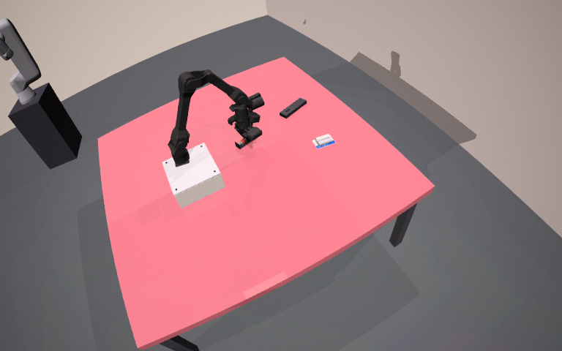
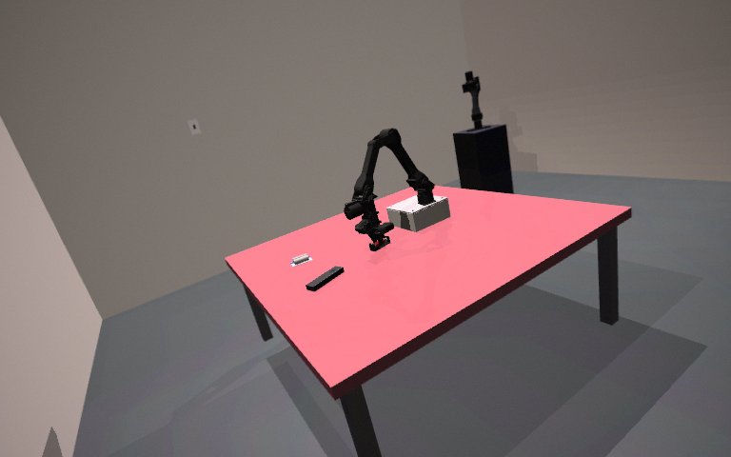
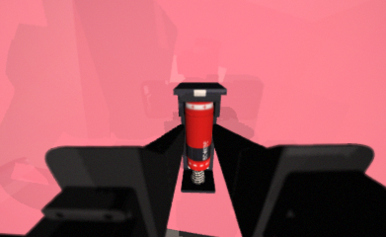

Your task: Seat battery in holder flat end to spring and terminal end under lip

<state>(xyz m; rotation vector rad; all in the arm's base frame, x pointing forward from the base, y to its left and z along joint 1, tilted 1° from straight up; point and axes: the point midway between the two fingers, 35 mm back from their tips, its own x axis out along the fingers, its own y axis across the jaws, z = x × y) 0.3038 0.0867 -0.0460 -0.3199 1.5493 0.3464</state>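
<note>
Right now the battery is 1 cm above my gripper tip. Also, from my gripper tip: black remote (28 cm ahead, 13 cm to the left, 1 cm above).
</note>
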